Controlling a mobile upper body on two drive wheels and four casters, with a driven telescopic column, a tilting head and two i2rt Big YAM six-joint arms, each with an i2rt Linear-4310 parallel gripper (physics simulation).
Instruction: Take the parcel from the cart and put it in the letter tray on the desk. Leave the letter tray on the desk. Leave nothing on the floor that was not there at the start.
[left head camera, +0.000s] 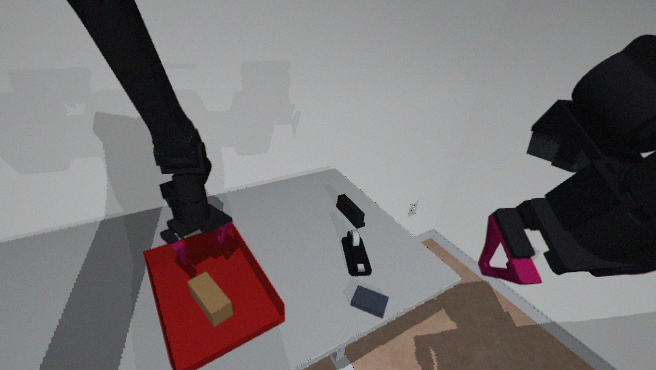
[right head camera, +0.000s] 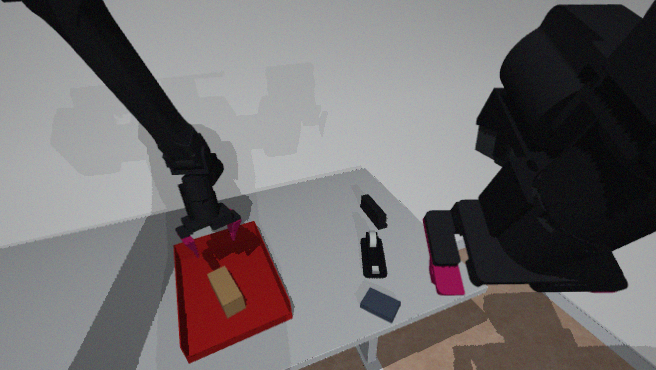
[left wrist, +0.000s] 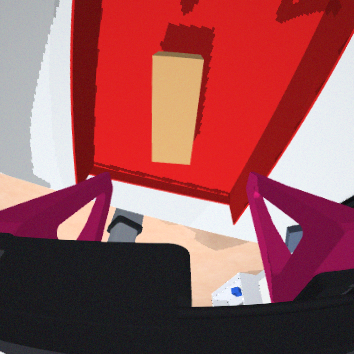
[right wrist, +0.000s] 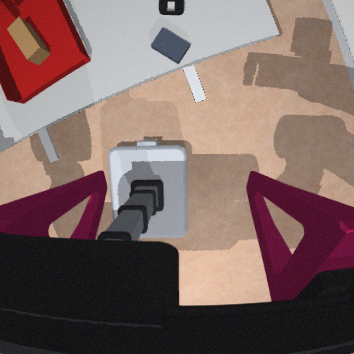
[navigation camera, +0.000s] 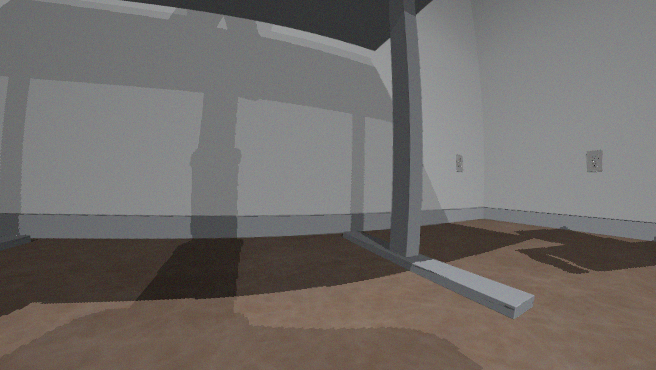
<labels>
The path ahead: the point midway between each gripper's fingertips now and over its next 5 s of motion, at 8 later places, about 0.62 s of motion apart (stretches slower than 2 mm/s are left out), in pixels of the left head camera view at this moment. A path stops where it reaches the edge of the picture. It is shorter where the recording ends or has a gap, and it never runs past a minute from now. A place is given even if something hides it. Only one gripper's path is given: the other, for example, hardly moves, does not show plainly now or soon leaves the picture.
The left gripper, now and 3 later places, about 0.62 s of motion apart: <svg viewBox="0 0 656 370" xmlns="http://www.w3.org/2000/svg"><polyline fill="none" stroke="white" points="203,252 188,190 101,241 83,295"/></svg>
</labels>
